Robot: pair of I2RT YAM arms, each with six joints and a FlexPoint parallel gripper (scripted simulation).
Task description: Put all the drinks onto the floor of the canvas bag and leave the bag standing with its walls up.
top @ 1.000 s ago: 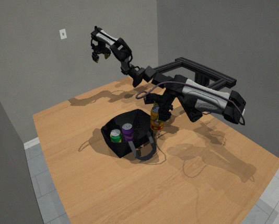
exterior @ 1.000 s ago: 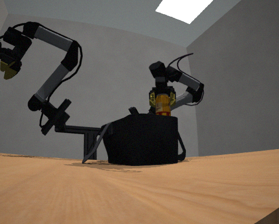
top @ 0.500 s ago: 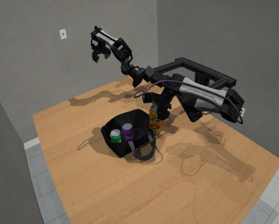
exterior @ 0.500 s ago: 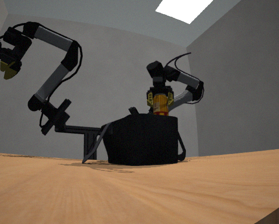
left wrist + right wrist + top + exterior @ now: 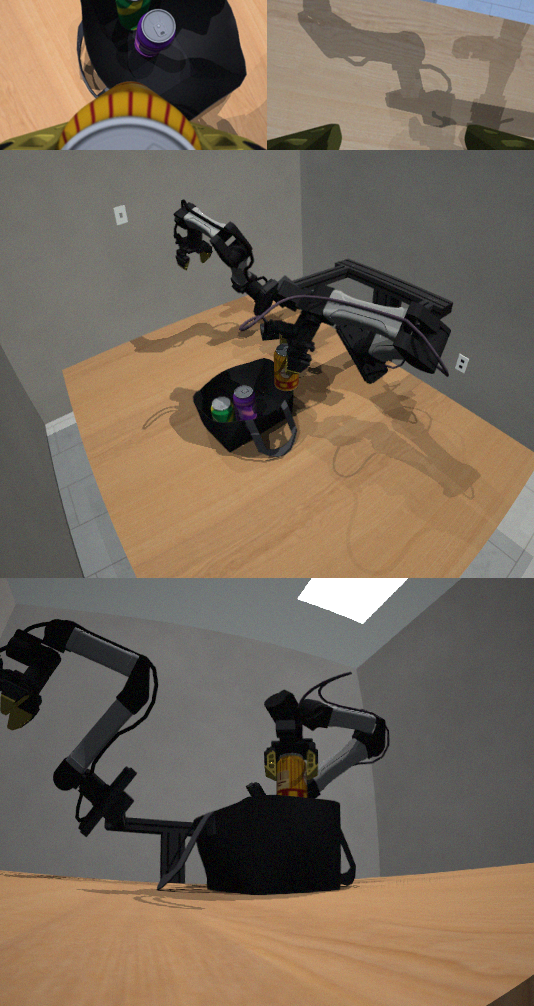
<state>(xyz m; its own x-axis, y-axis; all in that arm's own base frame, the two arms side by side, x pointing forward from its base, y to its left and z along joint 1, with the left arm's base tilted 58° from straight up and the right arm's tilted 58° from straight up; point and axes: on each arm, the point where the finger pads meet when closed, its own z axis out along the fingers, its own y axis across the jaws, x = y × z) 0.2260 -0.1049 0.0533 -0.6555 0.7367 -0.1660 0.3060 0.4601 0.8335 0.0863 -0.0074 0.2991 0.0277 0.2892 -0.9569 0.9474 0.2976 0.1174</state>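
Now: left hand 8 cm short of the purple can, 10 cm to the left of it and 18 cm above it. Round my left hand: orange can 2 cm below; then green can 15 cm ahead, 10 cm to the right, 18 cm below.
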